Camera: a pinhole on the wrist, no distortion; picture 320 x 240 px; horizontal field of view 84.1 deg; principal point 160.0 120.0 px. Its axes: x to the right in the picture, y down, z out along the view. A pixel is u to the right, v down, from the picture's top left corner.
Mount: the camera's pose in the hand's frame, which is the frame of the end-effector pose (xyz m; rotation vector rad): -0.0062 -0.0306 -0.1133 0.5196 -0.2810 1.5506
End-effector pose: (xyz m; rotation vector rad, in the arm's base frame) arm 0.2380 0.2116 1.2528 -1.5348 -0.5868 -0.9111
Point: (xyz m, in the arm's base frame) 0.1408 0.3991 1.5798
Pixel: 116.5 59.0
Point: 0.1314 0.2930 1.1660
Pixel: outside the picture
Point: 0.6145 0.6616 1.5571
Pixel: 278.0 21.2
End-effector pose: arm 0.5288 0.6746 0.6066 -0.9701 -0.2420 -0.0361
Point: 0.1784 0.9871 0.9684
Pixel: 217.3 220.1
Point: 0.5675 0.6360 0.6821
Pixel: 181.6 68.5
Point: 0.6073 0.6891 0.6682
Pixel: 251.5 22.8
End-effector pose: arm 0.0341 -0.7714 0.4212 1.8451 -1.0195 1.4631
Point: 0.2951 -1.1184 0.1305
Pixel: 268.6 211.9
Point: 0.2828 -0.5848 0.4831
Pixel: outside the picture
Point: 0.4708 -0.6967 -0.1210
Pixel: outside the picture
